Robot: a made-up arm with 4 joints. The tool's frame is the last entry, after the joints. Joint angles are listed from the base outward.
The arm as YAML. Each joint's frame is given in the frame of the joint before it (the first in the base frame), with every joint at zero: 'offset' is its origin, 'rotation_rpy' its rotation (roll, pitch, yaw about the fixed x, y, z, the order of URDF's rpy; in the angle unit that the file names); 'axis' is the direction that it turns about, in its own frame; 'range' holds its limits. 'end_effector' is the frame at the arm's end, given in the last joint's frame.
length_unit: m
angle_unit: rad
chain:
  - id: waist
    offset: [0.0, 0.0, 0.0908]
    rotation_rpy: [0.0, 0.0, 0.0]
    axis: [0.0, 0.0, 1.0]
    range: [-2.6, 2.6]
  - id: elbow
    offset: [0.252, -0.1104, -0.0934]
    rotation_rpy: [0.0, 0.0, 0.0]
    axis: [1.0, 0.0, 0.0]
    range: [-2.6, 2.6]
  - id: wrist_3
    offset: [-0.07, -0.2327, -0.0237]
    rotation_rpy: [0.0, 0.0, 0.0]
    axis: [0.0, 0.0, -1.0]
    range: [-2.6, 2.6]
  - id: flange
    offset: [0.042, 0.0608, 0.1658]
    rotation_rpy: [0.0, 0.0, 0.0]
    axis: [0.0, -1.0, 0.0]
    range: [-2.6, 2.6]
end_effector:
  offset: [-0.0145, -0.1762, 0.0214]
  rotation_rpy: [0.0, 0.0, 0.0]
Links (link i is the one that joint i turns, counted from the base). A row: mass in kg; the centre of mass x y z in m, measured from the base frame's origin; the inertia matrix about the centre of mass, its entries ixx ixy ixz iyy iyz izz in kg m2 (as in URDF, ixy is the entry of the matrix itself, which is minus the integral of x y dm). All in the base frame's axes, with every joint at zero. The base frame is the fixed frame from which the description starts. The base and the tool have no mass.
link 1: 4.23; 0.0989 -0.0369 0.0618; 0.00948 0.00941 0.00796 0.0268 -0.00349 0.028
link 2: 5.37; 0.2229 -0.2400 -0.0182; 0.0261 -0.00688 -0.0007 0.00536 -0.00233 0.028
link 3: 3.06; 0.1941 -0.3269 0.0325; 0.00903 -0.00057 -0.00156 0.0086 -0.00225 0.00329
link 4: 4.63; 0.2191 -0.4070 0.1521; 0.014 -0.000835 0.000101 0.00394 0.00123 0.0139
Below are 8 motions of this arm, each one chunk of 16 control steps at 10 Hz.
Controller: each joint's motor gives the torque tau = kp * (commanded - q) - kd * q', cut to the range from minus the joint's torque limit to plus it. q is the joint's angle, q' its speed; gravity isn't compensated. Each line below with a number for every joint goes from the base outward.
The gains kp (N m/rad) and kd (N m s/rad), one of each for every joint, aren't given. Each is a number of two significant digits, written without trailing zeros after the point. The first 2 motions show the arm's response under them.
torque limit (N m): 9.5 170 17 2
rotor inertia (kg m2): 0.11 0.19 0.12 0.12
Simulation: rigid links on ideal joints. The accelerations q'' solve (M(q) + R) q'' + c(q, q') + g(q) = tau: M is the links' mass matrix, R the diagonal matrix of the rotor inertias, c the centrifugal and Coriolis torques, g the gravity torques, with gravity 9.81 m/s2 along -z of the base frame. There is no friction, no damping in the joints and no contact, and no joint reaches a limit. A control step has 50 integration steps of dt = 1/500 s. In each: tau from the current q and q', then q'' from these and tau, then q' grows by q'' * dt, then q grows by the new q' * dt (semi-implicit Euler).
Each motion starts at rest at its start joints. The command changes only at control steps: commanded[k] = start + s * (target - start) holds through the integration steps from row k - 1 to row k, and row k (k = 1, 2, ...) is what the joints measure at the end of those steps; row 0 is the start. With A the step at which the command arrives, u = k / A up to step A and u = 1 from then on. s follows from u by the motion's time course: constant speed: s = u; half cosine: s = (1 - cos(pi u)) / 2; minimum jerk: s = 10 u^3 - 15 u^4 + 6 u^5; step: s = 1 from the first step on.
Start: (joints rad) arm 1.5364 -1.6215 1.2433 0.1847
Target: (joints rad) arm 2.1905 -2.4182 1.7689 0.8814
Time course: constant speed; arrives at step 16
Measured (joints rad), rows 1 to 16:
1: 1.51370 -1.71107 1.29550 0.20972
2: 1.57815 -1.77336 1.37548 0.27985
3: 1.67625 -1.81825 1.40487 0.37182
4: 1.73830 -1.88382 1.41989 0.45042
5: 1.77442 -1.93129 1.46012 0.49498
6: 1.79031 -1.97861 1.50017 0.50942
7: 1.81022 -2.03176 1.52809 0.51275
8: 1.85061 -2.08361 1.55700 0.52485
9: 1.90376 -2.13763 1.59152 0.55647
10: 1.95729 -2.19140 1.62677 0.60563
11: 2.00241 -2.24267 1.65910 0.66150
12: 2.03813 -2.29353 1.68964 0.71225
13: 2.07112 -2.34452 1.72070 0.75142
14: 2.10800 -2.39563 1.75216 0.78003
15: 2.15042 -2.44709 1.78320 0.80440
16: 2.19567 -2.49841 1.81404 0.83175
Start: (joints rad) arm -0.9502 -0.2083 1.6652 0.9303
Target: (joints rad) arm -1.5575 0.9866 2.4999 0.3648
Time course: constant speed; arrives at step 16
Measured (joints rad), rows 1 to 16:
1: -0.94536 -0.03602 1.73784 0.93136
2: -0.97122 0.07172 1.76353 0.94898
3: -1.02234 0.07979 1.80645 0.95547
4: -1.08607 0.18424 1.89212 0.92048
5: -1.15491 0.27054 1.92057 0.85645
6: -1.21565 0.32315 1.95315 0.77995
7: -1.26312 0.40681 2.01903 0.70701
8: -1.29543 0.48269 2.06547 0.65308
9: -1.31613 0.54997 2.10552 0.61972
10: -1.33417 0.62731 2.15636 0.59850
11: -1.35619 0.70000 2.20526 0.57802
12: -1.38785 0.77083 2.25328 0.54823
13: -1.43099 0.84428 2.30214 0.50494
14: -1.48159 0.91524 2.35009 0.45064
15: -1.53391 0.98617 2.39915 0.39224
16: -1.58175 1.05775 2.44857 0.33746
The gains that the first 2 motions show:
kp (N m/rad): 78 390 43 7.2
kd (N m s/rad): 3.2 6 1.3 0.27
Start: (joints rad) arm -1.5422 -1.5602 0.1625 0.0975
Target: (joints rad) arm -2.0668 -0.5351 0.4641 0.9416
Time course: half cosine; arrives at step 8
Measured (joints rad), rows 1 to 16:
1: -1.53658 -1.53398 0.13897 0.10860
2: -1.51519 -1.39351 0.14636 0.15084
3: -1.54264 -1.18465 0.22337 0.25598
4: -1.64607 -0.96358 0.29350 0.43980
5: -1.80880 -0.74314 0.33804 0.68155
6: -1.99820 -0.56438 0.39574 0.93842
7: -2.17082 -0.46824 0.46330 1.15462
8: -2.30883 -0.46193 0.48818 1.27826
9: -2.40249 -0.48309 0.47571 1.29047
10: -2.43728 -0.47642 0.47017 1.18476
11: -2.41840 -0.47120 0.47427 1.01926
12: -2.34857 -0.47818 0.47551 0.88946
13: -2.22284 -0.47472 0.47336 0.85097
14: -2.06427 -0.47435 0.46028 0.90589
15: -1.93397 -0.48743 0.43715 1.00702
16: -1.85219 -0.48778 0.43747 1.09111

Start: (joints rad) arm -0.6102 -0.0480 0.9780 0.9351
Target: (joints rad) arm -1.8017 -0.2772 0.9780 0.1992
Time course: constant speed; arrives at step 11
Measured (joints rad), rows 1 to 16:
1: -0.62631 0.00829 0.97468 0.93381
2: -0.68566 -0.00432 0.95394 0.92924
3: -0.79218 -0.07090 0.95799 0.88877
4: -0.93821 -0.07049 0.97616 0.79557
5: -1.11748 -0.07701 0.96814 0.67769
6: -1.30448 -0.11422 0.96982 0.56426
7: -1.46868 -0.13273 0.99007 0.47335
8: -1.59776 -0.14799 0.99452 0.41326
9: -1.69116 -0.17578 0.98822 0.37480
10: -1.75451 -0.19895 0.98735 0.33866
11: -1.80742 -0.21883 0.98343 0.28845
12: -1.84798 -0.21493 0.98736 0.23470
13: -1.86568 -0.20526 0.99078 0.20420
14: -1.86020 -0.21243 0.98790 0.20697
15: -1.83439 -0.21438 0.98665 0.23486
16: -1.80059 -0.21084 0.98297 0.26956

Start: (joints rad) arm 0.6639 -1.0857 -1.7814 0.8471
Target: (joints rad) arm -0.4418 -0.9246 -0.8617 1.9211
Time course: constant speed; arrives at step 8
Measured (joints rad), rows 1 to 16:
1: 0.63713 -1.05499 -1.72387 0.87798
2: 0.53426 -1.03314 -1.58216 0.98942
3: 0.36227 -1.00777 -1.44811 1.18326
4: 0.14367 -0.97465 -1.34558 1.42567
5: -0.07727 -0.94577 -1.23431 1.66857
6: -0.26005 -0.92312 -1.11295 1.86574
7: -0.39374 -0.90447 -0.99940 1.99489
8: -0.48994 -0.88756 -0.89133 2.06972
9: -0.55023 -0.88607 -0.87066 2.09079
10: -0.54956 -0.88994 -0.91603 2.05614
11: -0.49548 -0.89412 -0.92711 1.99780
12: -0.42636 -0.90067 -0.91379 1.95083
13: -0.37894 -0.90469 -0.91686 1.93537
14: -0.37117 -0.90482 -0.92643 1.95315
15: -0.39794 -0.90128 -0.92385 1.98946
16: -0.43993 -0.89683 -0.91551 2.02255

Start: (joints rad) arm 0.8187 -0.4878 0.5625 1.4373
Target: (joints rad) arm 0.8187 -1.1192 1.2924 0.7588
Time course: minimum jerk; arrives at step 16
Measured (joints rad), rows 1 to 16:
1: 0.82971 -0.42259 0.56711 1.44657
2: 0.82353 -0.42132 0.56428 1.48947
3: 0.80747 -0.48831 0.59372 1.52964
4: 0.80672 -0.51221 0.65281 1.51671
5: 0.80621 -0.55746 0.70641 1.45229
6: 0.80366 -0.64042 0.77564 1.35093
7: 0.81022 -0.71327 0.86979 1.22964
8: 0.81757 -0.78898 0.96136 1.11605
9: 0.82103 -0.87226 1.04815 1.02644
10: 0.82529 -0.94328 1.13536 0.96093
11: 0.82734 -1.00356 1.21040 0.91338
12: 0.82693 -1.05235 1.26767 0.87525
13: 0.82702 -1.08390 1.30776 0.84162
14: 0.82663 -1.10093 1.32962 0.81437
15: 0.82530 -1.10622 1.33619 0.79873
16: 0.82252 -1.10460 1.33386 0.79811

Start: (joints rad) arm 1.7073 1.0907 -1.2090 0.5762
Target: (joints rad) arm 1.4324 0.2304 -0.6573 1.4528
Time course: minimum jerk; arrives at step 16
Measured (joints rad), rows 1 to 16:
1: 1.69658 1.14448 -1.16480 0.58730
2: 1.70794 1.11912 -1.09706 0.63999
3: 1.71520 1.07620 -1.11197 0.70271
4: 1.70918 1.03659 -1.10910 0.75741
5: 1.69568 0.96082 -1.04501 0.81203
6: 1.66584 0.87920 -0.98600 0.87414
7: 1.62405 0.78512 -0.93541 0.95711
8: 1.57559 0.68394 -0.87744 1.06395
9: 1.52552 0.58855 -0.81527 1.18589
10: 1.47997 0.49936 -0.75823 1.30815
11: 1.44331 0.42241 -0.71291 1.41312
12: 1.41866 0.36368 -0.67800 1.48819
13: 1.40705 0.32373 -0.65278 1.53013
14: 1.40689 0.30226 -0.63945 1.54363
15: 1.41501 0.29615 -0.63626 1.53840
16: 1.42738 0.29758 -0.63775 1.52566

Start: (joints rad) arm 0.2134 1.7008 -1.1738 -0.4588
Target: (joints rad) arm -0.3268 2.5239 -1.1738 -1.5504
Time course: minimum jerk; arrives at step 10
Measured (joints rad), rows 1 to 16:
1: 0.20229 1.72357 -1.11547 -0.44520
2: 0.17998 1.77292 -1.06959 -0.42358
3: 0.12917 1.87089 -1.09508 -0.44937
4: 0.04780 2.00138 -1.11303 -0.56603
5: -0.05701 2.14712 -1.10362 -0.78183
6: -0.16205 2.28585 -1.10304 -1.07203
7: -0.24663 2.39702 -1.11839 -1.37173
8: -0.30217 2.46552 -1.12896 -1.60239
9: -0.32854 2.48927 -1.12861 -1.70654
10: -0.33379 2.48678 -1.12655 -1.67288
11: -0.33343 2.48760 -1.12705 -1.54604
12: -0.32881 2.48816 -1.12683 -1.40609
13: -0.32463 2.48842 -1.12479 -1.32432
14: -0.32324 2.48864 -1.12389 -1.32974
15: -0.32449 2.48831 -1.12504 -1.40265
16: -0.32709 2.48809 -1.12646 -1.49391

